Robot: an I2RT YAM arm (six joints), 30 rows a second.
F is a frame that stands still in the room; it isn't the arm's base.
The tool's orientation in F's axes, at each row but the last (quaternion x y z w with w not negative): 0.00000, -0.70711, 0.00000, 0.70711; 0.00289, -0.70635, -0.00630, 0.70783; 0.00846, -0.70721, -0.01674, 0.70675; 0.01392, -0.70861, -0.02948, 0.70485; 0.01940, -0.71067, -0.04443, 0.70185; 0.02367, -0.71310, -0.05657, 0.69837; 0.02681, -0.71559, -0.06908, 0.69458
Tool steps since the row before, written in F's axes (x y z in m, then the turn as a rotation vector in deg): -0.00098, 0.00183, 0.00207, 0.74, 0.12, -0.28; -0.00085, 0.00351, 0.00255, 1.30, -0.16, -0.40; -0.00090, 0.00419, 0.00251, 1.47, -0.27, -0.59; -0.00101, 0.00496, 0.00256, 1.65, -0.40, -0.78; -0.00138, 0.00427, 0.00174, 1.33, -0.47, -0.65; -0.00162, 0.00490, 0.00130, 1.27, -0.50, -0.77; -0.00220, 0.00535, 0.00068, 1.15, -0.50, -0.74
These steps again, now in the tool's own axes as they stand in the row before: 0.00207, 0.00183, 0.00098, -0.28, 0.12, -0.74; 0.00250, 0.00354, 0.00087, -0.40, -0.16, -1.30; 0.00236, 0.00427, 0.00095, -0.58, -0.27, -1.47; 0.00226, 0.00508, 0.00111, -0.76, -0.41, -1.65; 0.00137, 0.00436, 0.00151, -0.62, -0.48, -1.34; 0.00078, 0.00494, 0.00183, -0.74, -0.53, -1.28; 0.00003, 0.00526, 0.00251, -0.70, -0.53, -1.16
